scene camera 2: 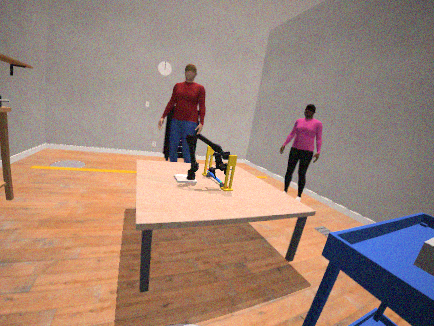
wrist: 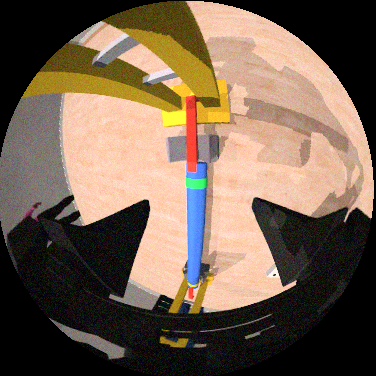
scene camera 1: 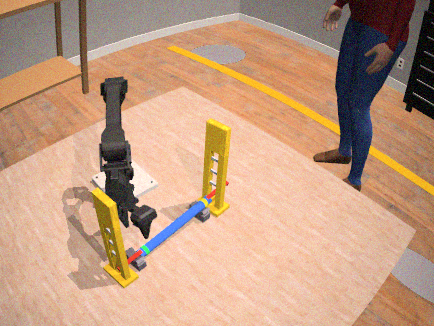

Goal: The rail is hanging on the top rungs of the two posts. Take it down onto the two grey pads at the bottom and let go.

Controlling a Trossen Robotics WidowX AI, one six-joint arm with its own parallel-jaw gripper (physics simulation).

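Where they show: gripper, fingertip midpoint: [scene camera 2: 220, 176] [wrist: 202, 203] [scene camera 1: 136, 232]; arm's base, origin of the base link: [scene camera 2: 190, 179].
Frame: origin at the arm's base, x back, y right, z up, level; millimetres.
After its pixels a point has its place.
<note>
The rail [scene camera 1: 175, 227] {x -254, y 13, z 23 mm} [scene camera 2: 215, 178] {x -230, y 42, z 16 mm} [wrist: 196, 225] {x -237, y 70, z 22 mm} has a blue body, a green band, a yellow band and red end bars. It lies low, below the rungs of the near yellow post [scene camera 1: 109, 215] {x -267, y 246, z 253 mm} [wrist: 170, 47] and the far yellow post [scene camera 1: 218, 137] {x -260, y -155, z 250 mm}. Its near red bar crosses over the near grey pad [scene camera 1: 139, 262] {x -269, y 182, z 20 mm} [wrist: 207, 148] {x -220, y 172, z 24 mm}, and its far end is over the far grey pad [scene camera 1: 203, 215] {x -272, y -93, z 7 mm}. It appears to rest on both pads. My gripper [scene camera 1: 136, 230] {x -218, y 132, z 67 mm} [wrist: 202, 203] {x -218, y 132, z 67 mm} is wide open and empty, above the rail, its fingertips on either side and apart from it.
The white base plate [scene camera 1: 146, 186] {x -48, y -73, z 0 mm} of the arm lies on the wooden table [scene camera 1: 300, 250] {x -576, y -180, z -17 mm} [scene camera 2: 175, 207] {x 287, y 455, z -18 mm}. The posts rise on both sides of the gripper. A blue cart [scene camera 2: 340, 250] stands off the table. Two people stand beyond the table.
</note>
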